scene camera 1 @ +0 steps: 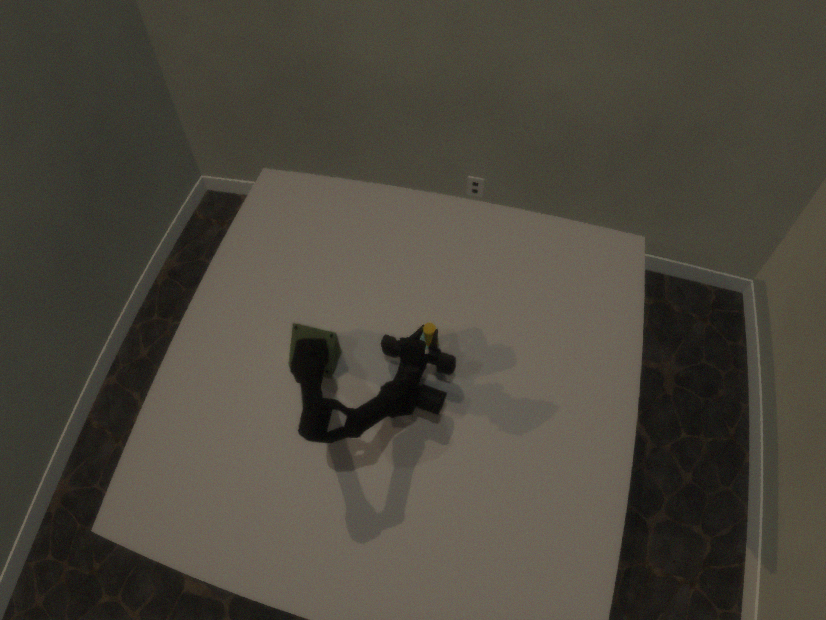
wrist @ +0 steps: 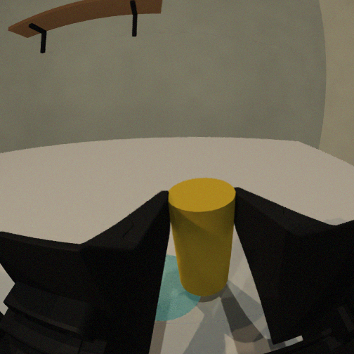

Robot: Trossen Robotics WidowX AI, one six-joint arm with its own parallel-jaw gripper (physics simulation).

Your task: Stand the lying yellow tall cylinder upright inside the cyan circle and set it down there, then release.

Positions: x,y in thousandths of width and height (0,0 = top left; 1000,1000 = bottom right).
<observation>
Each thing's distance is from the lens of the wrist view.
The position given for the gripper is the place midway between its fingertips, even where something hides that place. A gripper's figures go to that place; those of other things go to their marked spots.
gripper (wrist: 564,558): 0.10 m
yellow tall cylinder (wrist: 569,595): 0.07 m
</observation>
